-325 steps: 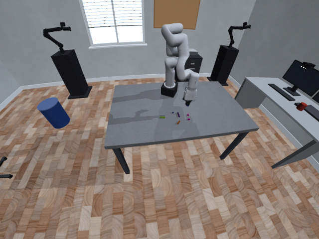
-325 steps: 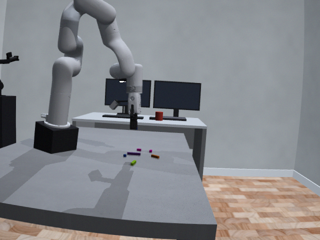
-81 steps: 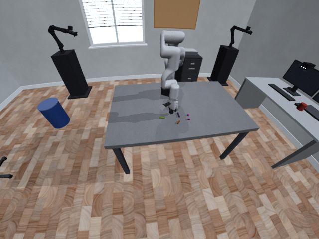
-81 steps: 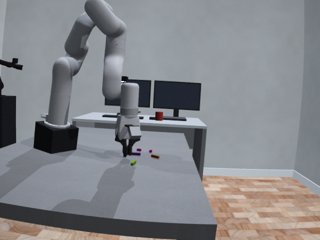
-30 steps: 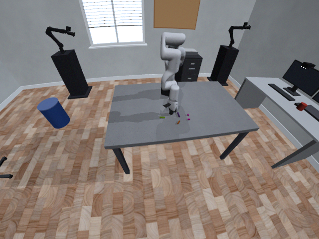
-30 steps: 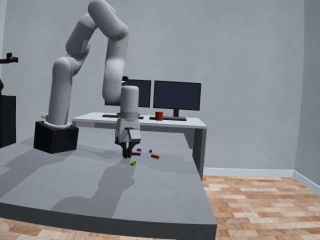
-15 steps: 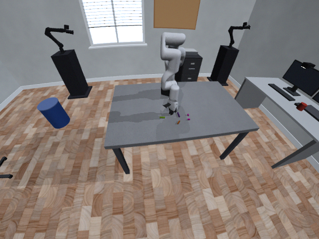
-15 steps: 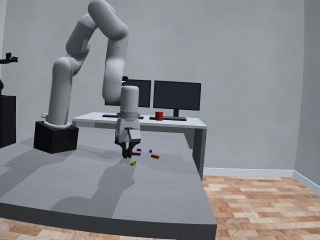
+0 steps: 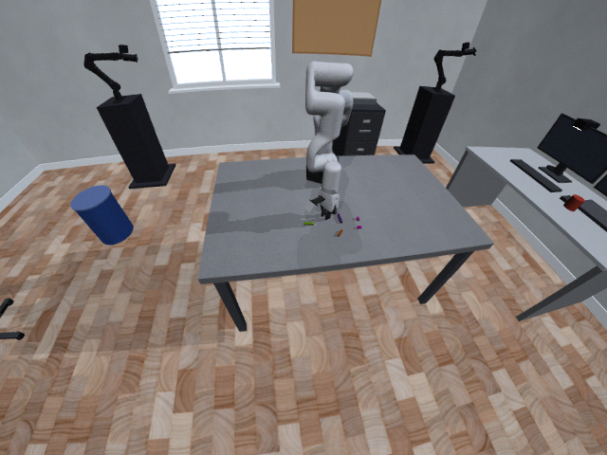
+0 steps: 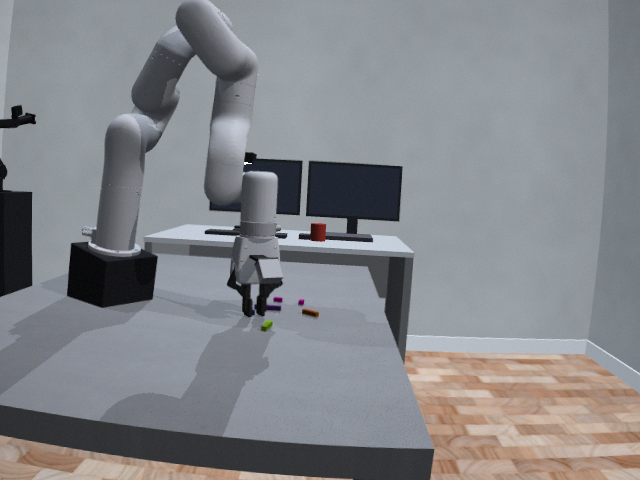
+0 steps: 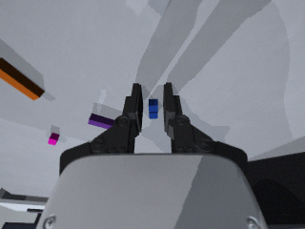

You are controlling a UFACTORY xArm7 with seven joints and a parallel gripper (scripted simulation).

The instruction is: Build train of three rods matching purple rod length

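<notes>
The orange rod lies 12 cm ahead of my hand, 5 cm to the left of it and 2 cm below it. Also, from my hand: purple rod: 2 cm ahead, 7 cm to the left, 2 cm below; lime rod: 4 cm ahead, 9 cm to the right, 2 cm below.
</notes>
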